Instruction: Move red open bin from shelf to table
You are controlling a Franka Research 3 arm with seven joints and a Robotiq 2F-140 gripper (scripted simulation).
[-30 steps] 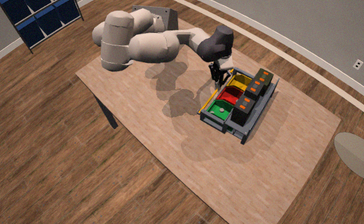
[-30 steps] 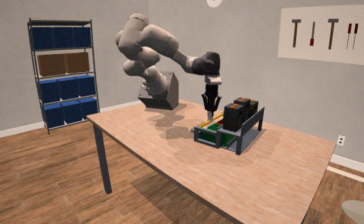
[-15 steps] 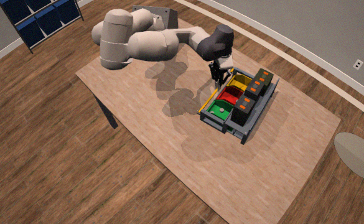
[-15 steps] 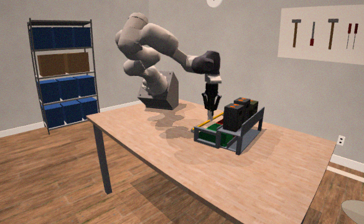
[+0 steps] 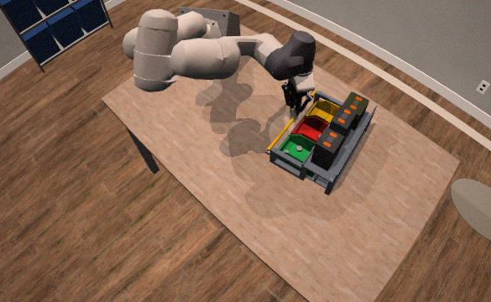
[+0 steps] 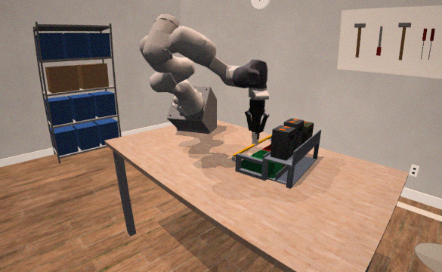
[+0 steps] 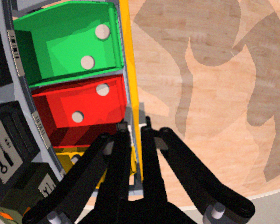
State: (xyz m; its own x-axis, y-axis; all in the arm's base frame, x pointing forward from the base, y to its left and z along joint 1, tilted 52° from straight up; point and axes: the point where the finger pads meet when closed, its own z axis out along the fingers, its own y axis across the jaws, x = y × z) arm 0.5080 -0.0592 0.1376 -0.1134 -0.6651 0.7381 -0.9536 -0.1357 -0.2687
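Now: hand 110 mm short of the red open bin, 10 mm to the left of it and 60 mm above it. The rest, counted from my hand: yellow bin 120 mm ahead, 100 mm to the left, 60 mm below; green bin 90 mm ahead, 120 mm to the right, 60 mm below; yellow bar 30 mm below.
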